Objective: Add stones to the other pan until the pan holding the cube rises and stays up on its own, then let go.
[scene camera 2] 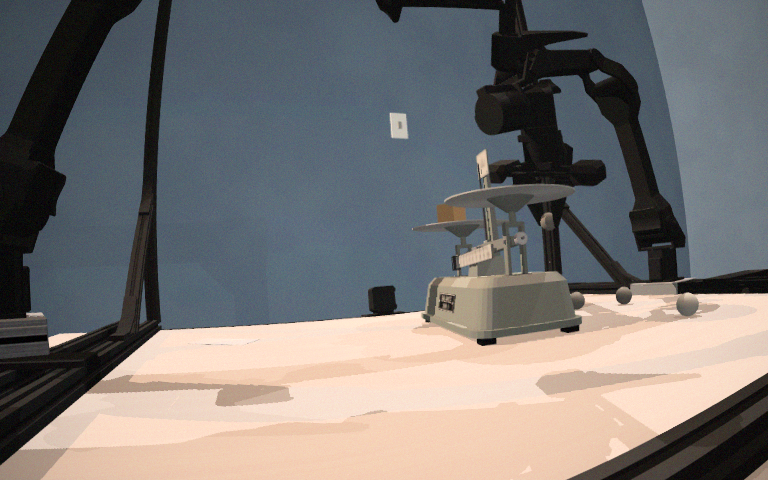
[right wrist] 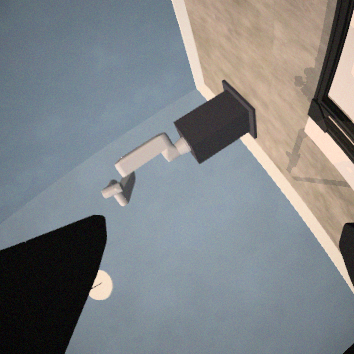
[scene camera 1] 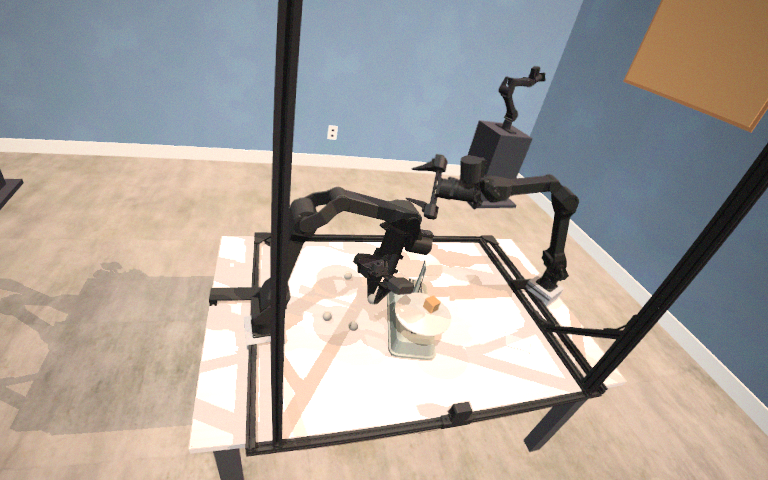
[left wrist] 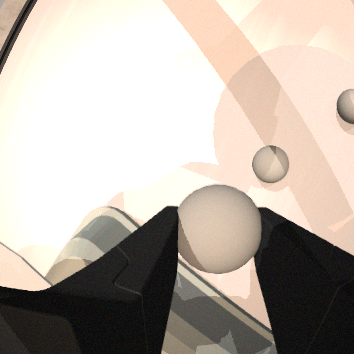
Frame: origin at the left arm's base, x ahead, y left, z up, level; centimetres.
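Where they show: left gripper, fingertip midpoint: [scene camera 2: 548,226] [scene camera 1: 372,301] [left wrist: 215,218]; right gripper, fingertip midpoint: [right wrist: 230,233] [scene camera 1: 408,183]; left arm's base, origin of the base link: [scene camera 2: 663,280] [scene camera 1: 263,327]; right arm's base, origin of the base link: [scene camera 1: 546,284].
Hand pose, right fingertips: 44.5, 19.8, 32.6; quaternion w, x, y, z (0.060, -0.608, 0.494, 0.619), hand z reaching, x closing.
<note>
Each offset is from my right fingertips to the centre of the thing, as dx, dy, dz. Level surfaces: height alone.
A grey-green balance scale {-2.1, -24.3, -23.1} [scene camera 1: 411,350] [scene camera 2: 498,300] [left wrist: 88,228] stands mid-table. Its low pan {-5.4, -33.2, -20.4} [scene camera 1: 415,320] [scene camera 2: 436,227] carries an orange cube {-2.7, -32.0, -18.9} [scene camera 1: 432,304] [scene camera 2: 450,212]. The other pan {+1.1, -15.4, -19.2} [scene camera 2: 525,191] sits higher and is empty; in scene camera 1 my left arm mostly hides it. My left gripper [scene camera 1: 373,296] [left wrist: 215,218] is shut on a pale round stone {-17.0, -25.6, -20.7} [scene camera 1: 372,298] [scene camera 2: 547,221] [left wrist: 219,228], held in the air beside the scale, lower than the empty pan's rim. My right gripper [scene camera 1: 419,185] [right wrist: 230,233] is open and empty, high above the table's back edge.
Three loose stones {-15.3, -2.0, -33.4} [scene camera 1: 348,275] {-26.4, -18.3, -33.4} [scene camera 1: 327,316] {-19.9, -23.3, -33.4} [scene camera 1: 353,326] lie on the table {dz -34.7} [scene camera 1: 477,371] left of the scale; two show in the left wrist view [left wrist: 270,164] [left wrist: 348,105]. A black frame with a tall post [scene camera 1: 282,190] rims the table.
</note>
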